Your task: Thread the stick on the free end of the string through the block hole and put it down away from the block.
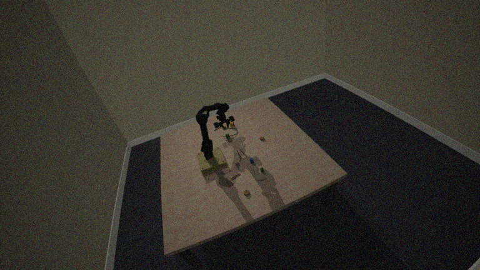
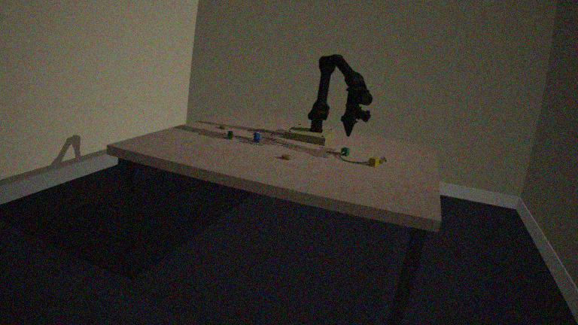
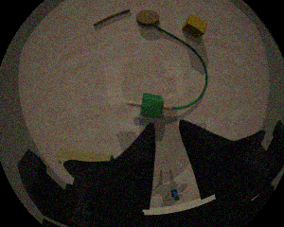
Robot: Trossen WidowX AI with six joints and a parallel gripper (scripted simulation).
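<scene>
The green block lies 1 cm behind my gripper tip and 8 cm below it. Round my gripper tip: yellow block: 11 cm ahead, 13 cm to the left, 8 cm below; then blue cylinder: 42 cm to the right, 7 cm below; then green cylinder: 1 cm ahead, 55 cm to the right, 8 cm below.
</scene>
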